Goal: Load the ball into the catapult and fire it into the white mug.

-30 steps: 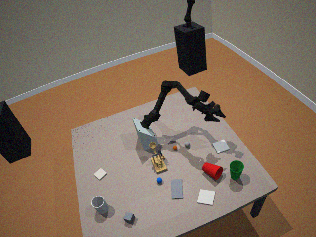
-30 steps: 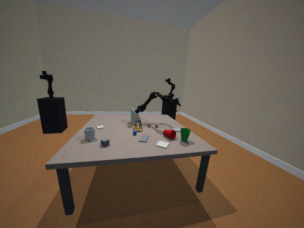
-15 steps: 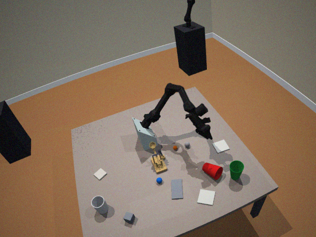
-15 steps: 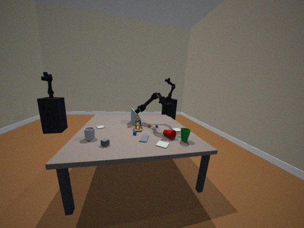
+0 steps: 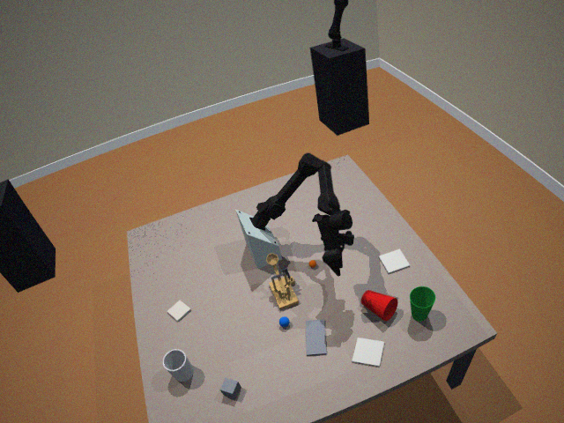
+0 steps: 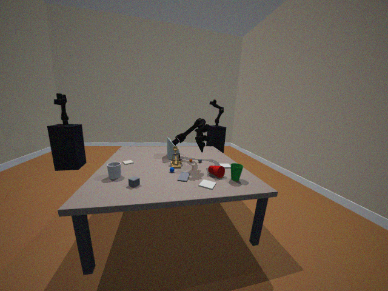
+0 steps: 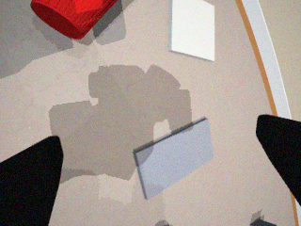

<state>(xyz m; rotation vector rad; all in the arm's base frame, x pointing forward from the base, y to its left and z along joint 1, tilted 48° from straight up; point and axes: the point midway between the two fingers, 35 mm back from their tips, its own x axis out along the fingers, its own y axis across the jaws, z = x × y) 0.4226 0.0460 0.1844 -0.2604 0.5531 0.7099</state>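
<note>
My gripper tip is 18 cm past the wooden catapult, 17 cm to the left of it and 11 cm above it. From my gripper tip the other things lie so: grey slab (10 cm ahead, 17 cm to the right, 18 cm below); then orange ball (22 cm behind, 2 cm to the right, 17 cm below); then grey ball (20 cm behind, 7 cm to the left, 16 cm below).
</note>
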